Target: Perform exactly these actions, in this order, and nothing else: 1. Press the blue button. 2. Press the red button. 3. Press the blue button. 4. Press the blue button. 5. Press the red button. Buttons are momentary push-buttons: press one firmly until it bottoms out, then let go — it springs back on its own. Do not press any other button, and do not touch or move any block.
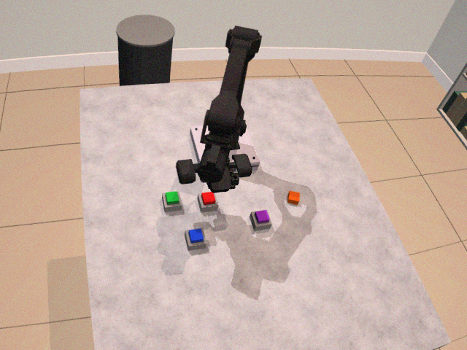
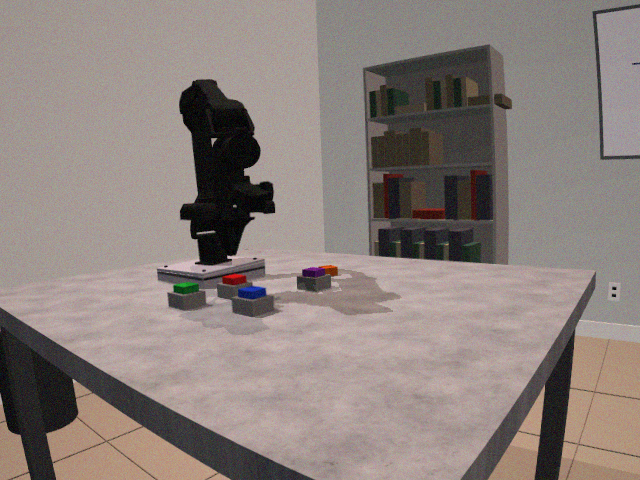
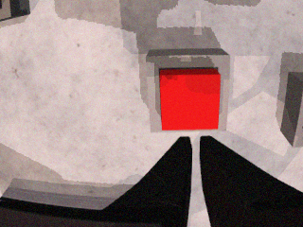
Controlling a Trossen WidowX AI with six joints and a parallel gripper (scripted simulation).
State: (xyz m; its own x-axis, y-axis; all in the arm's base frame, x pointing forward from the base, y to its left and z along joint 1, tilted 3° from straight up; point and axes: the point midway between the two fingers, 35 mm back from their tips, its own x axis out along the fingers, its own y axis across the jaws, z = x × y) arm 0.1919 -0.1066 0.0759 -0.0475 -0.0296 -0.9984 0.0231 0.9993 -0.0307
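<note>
The red button is 40 mm below my gripper tip. Also, from my gripper tip: green button 10 mm behind, 100 mm to the right, 40 mm below; purple button 90 mm ahead, 130 mm to the left, 40 mm below; blue button 110 mm ahead, 60 mm to the right, 40 mm below.
</note>
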